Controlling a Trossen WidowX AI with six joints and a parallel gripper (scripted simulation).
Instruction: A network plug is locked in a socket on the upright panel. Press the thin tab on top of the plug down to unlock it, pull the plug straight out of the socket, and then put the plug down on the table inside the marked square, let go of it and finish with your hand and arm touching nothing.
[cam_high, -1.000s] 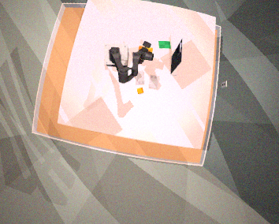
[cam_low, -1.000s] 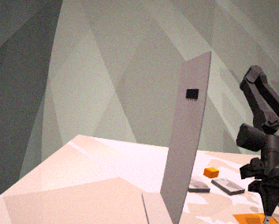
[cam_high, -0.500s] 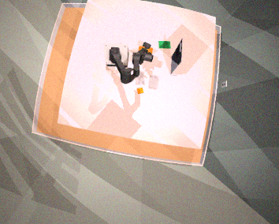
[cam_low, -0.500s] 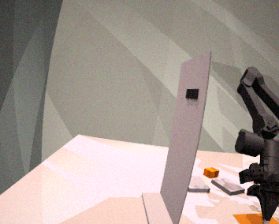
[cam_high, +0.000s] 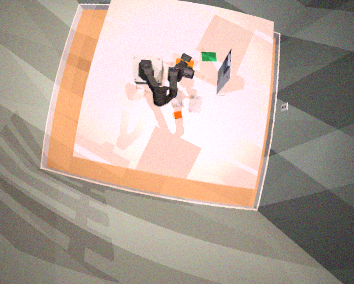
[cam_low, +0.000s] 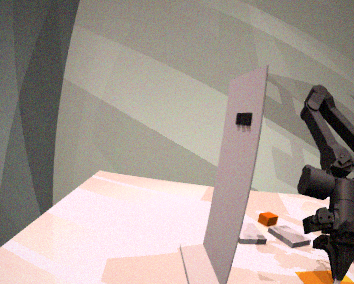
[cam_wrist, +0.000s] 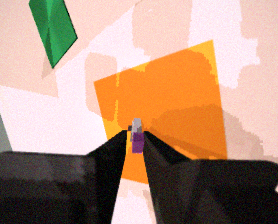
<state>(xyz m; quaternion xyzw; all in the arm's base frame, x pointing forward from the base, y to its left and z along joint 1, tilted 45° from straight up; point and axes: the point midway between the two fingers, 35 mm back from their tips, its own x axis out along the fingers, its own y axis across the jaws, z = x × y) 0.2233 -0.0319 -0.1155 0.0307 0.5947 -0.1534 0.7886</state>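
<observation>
Now: gripper tip right at the network plug. Round my gripper tip: green patch 160 mm ahead, 110 mm to the left, 20 mm below; upright panel 240 mm ahead, 70 mm to the right, 150 mm above; orange marked square 20 mm below.
</observation>
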